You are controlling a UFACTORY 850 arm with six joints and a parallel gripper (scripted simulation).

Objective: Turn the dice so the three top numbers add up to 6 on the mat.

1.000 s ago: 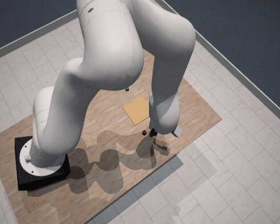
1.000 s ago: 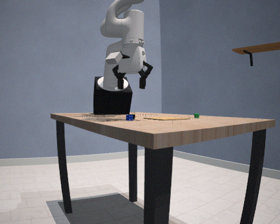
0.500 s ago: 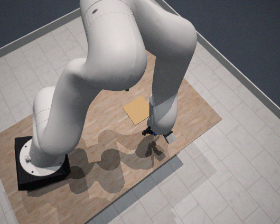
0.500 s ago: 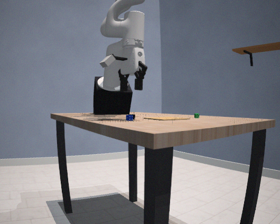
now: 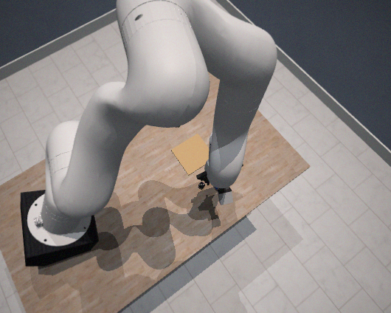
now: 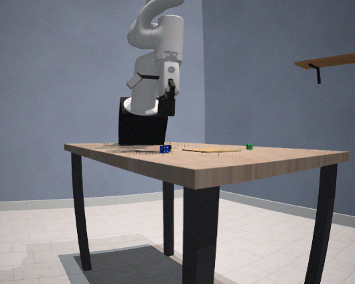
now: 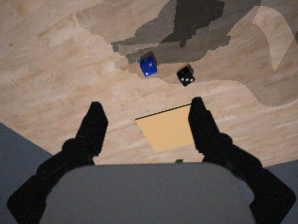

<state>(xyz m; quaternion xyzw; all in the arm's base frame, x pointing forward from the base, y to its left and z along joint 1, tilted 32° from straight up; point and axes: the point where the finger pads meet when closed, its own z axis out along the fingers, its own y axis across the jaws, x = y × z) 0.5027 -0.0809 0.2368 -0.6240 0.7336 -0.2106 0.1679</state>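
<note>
The blue die lies 10 cm below my hand. The rest, counted from my hand: black die (10 cm below, 6 cm behind, 3 cm to the left); then tan mat (17 cm to the left, 11 cm below, 3 cm behind); then green die (33 cm to the left, 10 cm below, 3 cm behind).
</note>
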